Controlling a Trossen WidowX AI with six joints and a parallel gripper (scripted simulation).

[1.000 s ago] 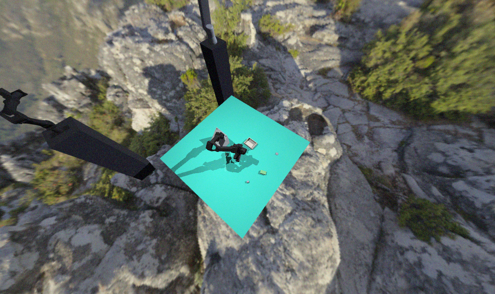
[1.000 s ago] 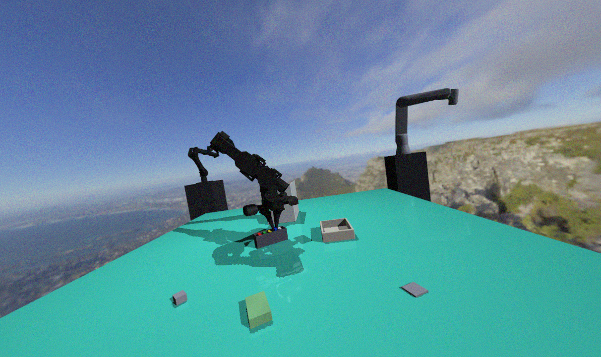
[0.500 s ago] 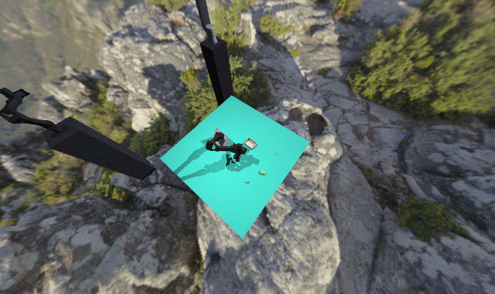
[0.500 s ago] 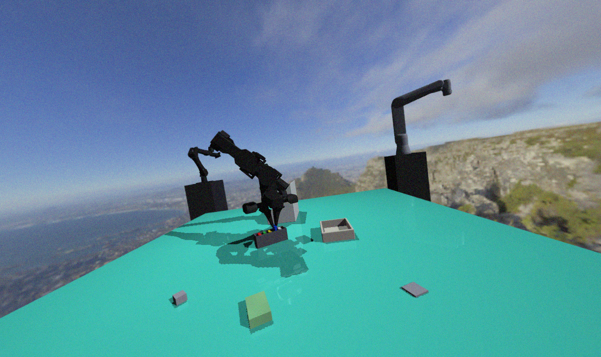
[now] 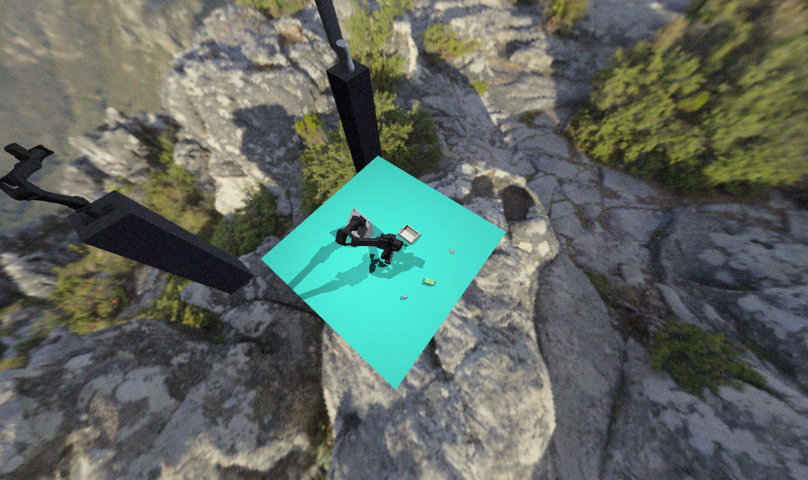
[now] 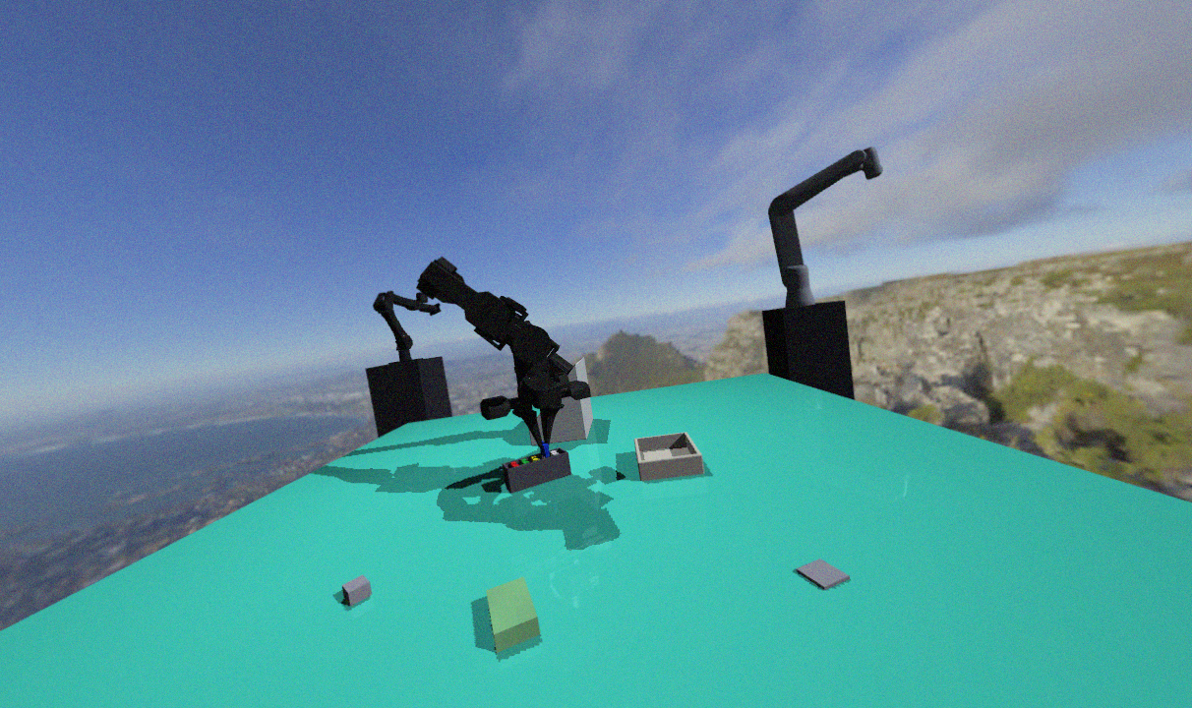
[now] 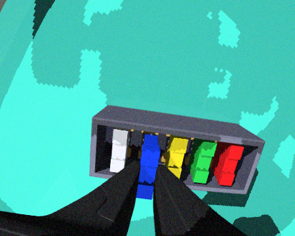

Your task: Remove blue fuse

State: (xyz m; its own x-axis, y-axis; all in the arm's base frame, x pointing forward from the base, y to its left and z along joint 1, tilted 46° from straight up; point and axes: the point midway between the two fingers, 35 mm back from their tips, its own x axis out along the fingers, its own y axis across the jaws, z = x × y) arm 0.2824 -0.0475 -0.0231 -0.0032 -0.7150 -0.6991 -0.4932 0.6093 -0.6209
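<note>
Right now my gripper tip is 10 mm short of the yellow fuse, 20 mm to the left of it and 30 mm above it. From my gripper tip the other things lie so: white fuse 10 mm behind, 20 mm to the left, 30 mm below; blue fuse 10 mm below; green fuse 20 mm ahead, 30 mm to the right, 30 mm below.
</note>
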